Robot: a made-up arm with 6 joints. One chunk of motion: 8 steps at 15 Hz.
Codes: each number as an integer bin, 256 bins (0 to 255) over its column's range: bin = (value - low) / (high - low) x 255, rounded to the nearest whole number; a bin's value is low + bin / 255 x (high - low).
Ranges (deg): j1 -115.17..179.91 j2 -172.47..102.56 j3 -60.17..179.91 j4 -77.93..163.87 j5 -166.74..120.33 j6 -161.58..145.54
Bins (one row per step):
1: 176 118 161 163 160 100
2: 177 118 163 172 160 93
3: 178 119 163 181 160 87
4: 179 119 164 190 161 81
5: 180 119 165 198 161 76
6: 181 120 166 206 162 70
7: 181 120 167 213 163 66
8: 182 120 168 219 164 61
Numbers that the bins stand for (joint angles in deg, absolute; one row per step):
1: 88.49 -45.20 91.41 76.63 13.38 -41.14
2: 89.65 -45.20 93.29 85.17 13.38 -49.57
3: 90.81 -44.12 93.29 93.70 13.38 -56.80
4: 91.96 -44.12 94.23 102.23 14.51 -64.02
5: 93.12 -44.12 95.18 109.82 14.51 -70.05
6: 94.28 -43.04 96.12 117.41 15.63 -77.27
7: 94.28 -43.04 97.06 124.04 16.76 -82.09
8: 95.44 -43.04 98.00 129.73 17.89 -88.11

